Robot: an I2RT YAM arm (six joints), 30 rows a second.
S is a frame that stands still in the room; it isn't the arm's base.
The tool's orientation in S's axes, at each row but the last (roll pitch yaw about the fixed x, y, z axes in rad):
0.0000, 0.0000, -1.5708
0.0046, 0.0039, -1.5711
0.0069, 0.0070, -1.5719
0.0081, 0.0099, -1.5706
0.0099, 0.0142, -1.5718
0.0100, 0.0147, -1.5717
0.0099, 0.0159, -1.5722
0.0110, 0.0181, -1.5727
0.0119, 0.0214, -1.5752
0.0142, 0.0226, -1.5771
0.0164, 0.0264, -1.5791
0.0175, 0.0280, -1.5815
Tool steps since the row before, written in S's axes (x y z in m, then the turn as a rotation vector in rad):
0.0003, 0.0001, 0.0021, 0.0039, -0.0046, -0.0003
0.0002, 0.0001, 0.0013, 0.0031, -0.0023, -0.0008
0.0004, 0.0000, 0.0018, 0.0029, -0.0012, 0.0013
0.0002, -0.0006, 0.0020, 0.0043, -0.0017, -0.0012
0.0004, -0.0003, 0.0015, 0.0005, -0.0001, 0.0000
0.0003, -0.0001, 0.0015, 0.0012, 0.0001, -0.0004
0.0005, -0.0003, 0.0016, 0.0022, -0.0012, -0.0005
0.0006, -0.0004, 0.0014, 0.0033, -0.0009, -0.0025
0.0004, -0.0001, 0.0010, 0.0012, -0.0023, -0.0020
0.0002, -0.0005, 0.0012, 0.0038, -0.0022, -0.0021
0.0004, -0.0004, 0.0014, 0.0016, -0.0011, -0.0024
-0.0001, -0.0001, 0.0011, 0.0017, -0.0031, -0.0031
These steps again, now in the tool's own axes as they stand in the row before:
-0.0001, 0.0003, 0.0021, 0.0046, 0.0039, -0.0003
-0.0001, 0.0002, 0.0013, 0.0023, 0.0031, -0.0008
0.0000, 0.0004, 0.0018, 0.0012, 0.0029, 0.0013
0.0006, 0.0002, 0.0020, 0.0017, 0.0043, -0.0012
0.0003, 0.0004, 0.0015, 0.0001, 0.0005, 0.0000
0.0001, 0.0003, 0.0015, -0.0001, 0.0012, -0.0004
0.0003, 0.0005, 0.0016, 0.0012, 0.0022, -0.0005
0.0004, 0.0006, 0.0014, 0.0009, 0.0033, -0.0025
0.0001, 0.0004, 0.0010, 0.0023, 0.0012, -0.0020
0.0005, 0.0002, 0.0012, 0.0022, 0.0038, -0.0021
0.0004, 0.0004, 0.0014, 0.0011, 0.0016, -0.0024
0.0001, -0.0001, 0.0011, 0.0032, 0.0017, -0.0030

